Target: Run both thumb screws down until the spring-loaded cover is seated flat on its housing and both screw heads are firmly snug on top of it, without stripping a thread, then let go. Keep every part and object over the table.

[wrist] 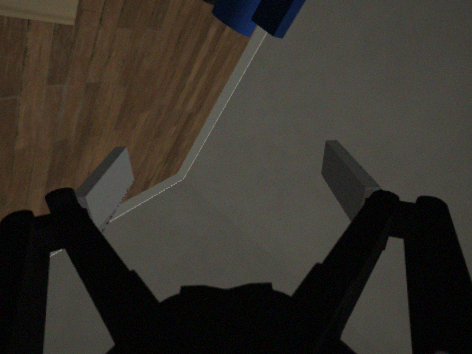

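My gripper (227, 160) is wide open in the wrist view. Its two flat grey finger pads stand far apart at the left and right, with no object between them. The thumb screws, the spring-loaded cover and its housing do not show in this view.
A brown wood-plank surface (100, 115) fills the upper left, bordered by a pale strip (227, 102) and a plain grey surface (380, 90). A dark blue object (237, 15), partly cut off, shows at the top. Part of a beige block or panel (40, 11) shows at the top left.
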